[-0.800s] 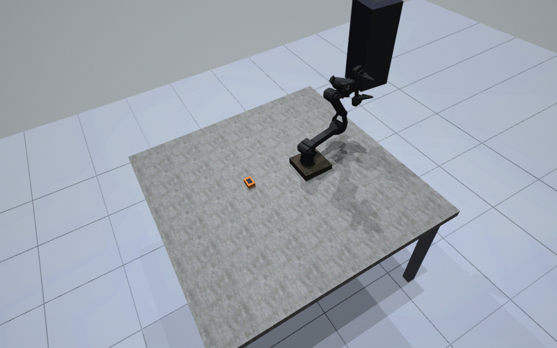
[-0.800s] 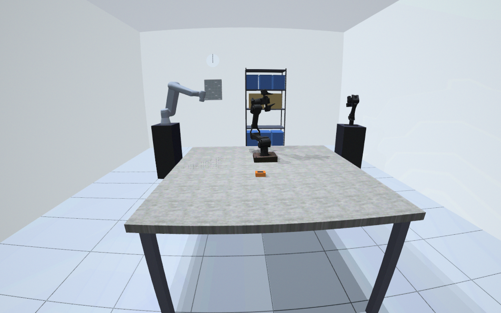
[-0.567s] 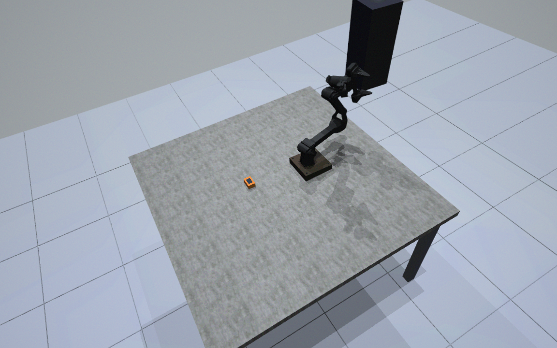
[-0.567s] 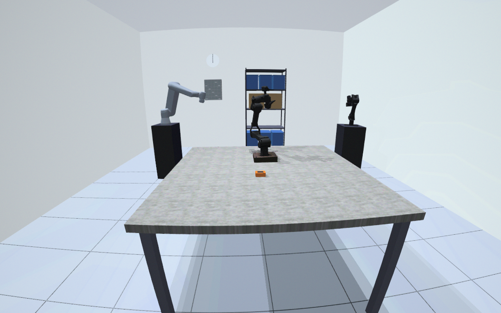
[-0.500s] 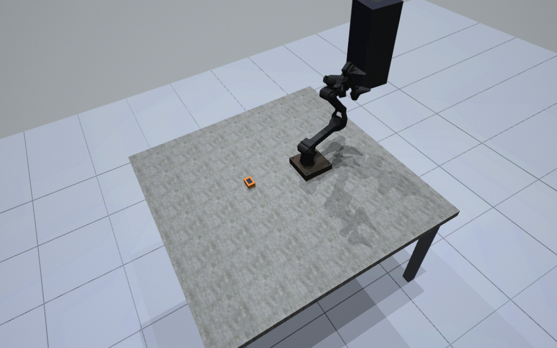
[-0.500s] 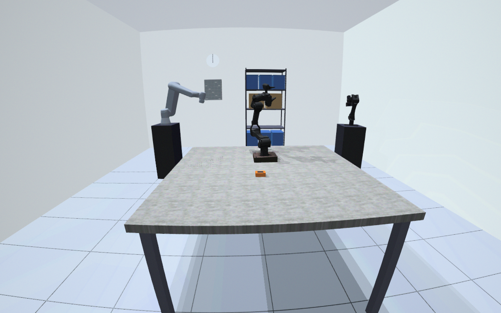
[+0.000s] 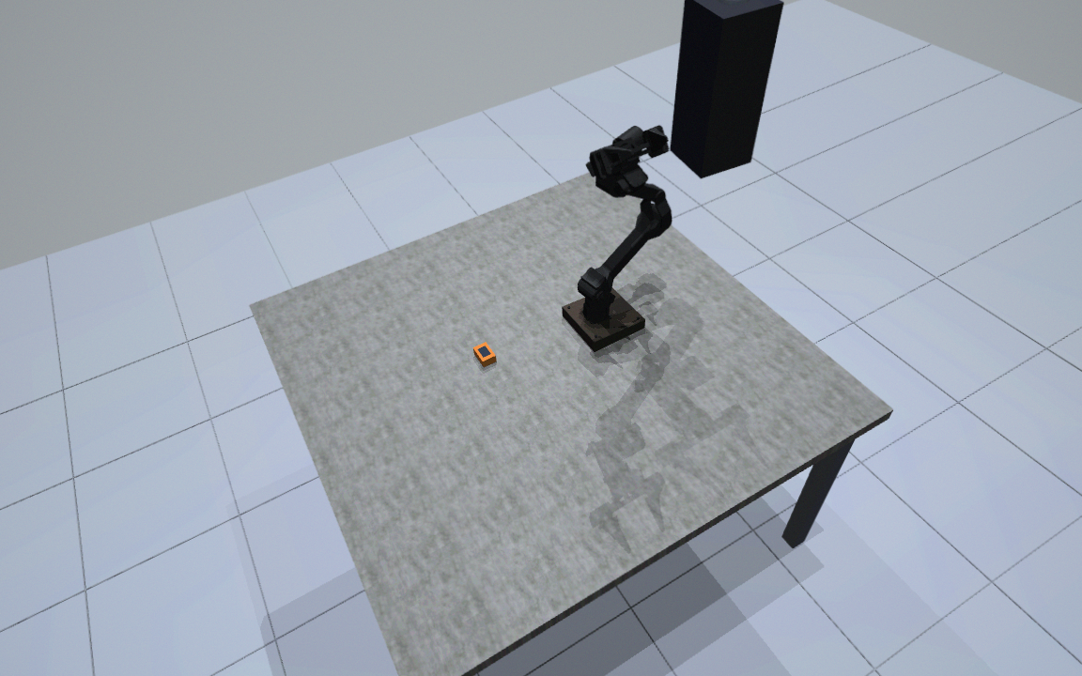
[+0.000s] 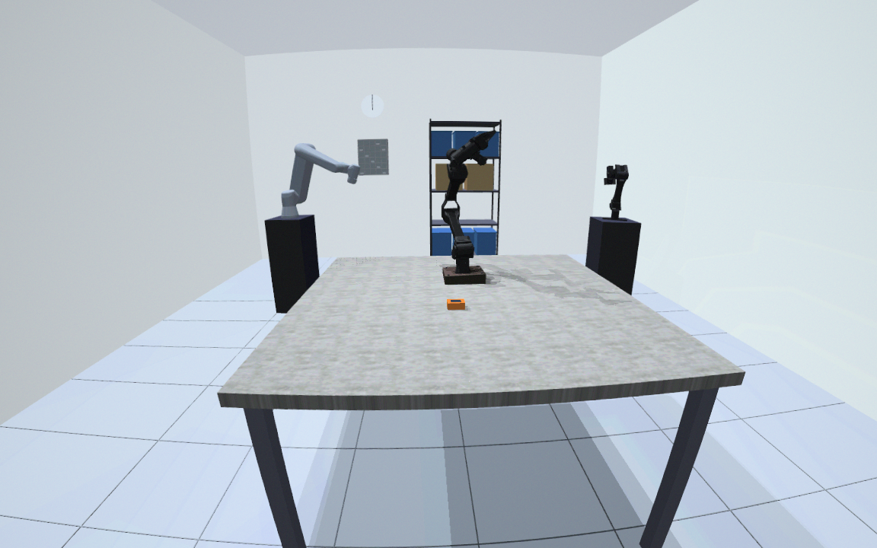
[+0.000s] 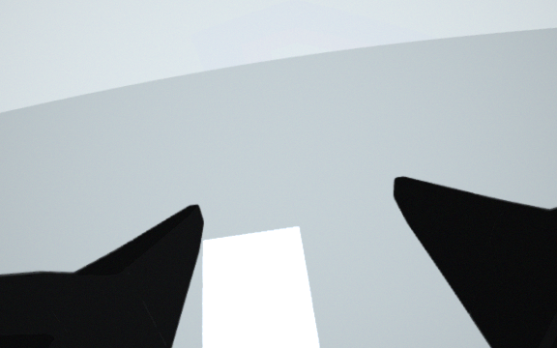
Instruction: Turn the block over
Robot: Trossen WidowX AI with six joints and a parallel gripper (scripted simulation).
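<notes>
My gripper tip is now 610 mm above the orange block, 400 mm short of it and 140 mm to the left of it.
</notes>
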